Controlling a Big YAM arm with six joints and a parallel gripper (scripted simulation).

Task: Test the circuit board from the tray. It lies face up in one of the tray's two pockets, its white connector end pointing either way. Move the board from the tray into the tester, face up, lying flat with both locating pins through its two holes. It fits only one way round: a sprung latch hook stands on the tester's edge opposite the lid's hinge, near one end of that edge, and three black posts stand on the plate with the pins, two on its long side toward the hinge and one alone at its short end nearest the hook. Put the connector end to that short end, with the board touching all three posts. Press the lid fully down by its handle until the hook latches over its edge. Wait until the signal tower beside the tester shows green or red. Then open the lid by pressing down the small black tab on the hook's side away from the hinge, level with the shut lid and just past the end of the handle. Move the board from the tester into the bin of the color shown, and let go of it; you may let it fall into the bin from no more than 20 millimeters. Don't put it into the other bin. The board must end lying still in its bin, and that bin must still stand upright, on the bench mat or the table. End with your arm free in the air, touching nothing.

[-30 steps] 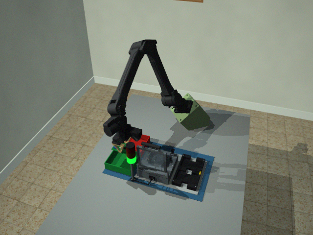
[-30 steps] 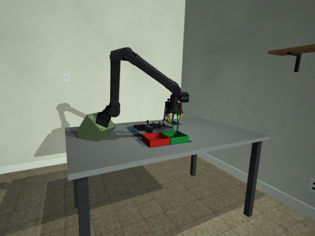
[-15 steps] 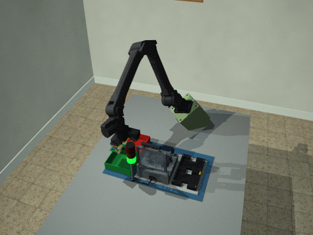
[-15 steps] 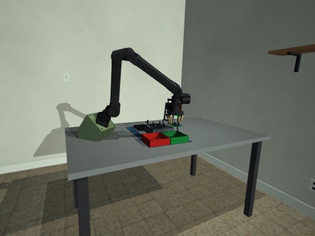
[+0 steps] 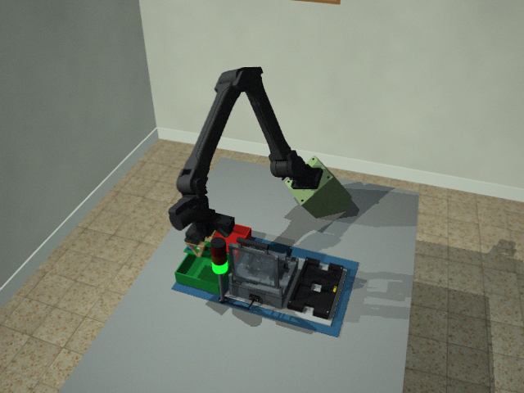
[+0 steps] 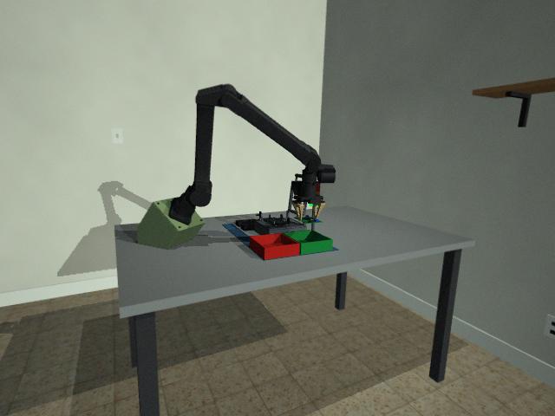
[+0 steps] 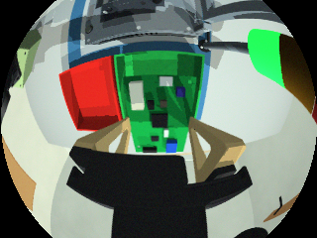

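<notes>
Right now the green circuit board is right at my hand. Round my hand: green bin (11 cm below); tester plate (5 cm behind, 21 cm to the left, 5 cm below); red bin (15 cm behind, 11 cm below).
</notes>
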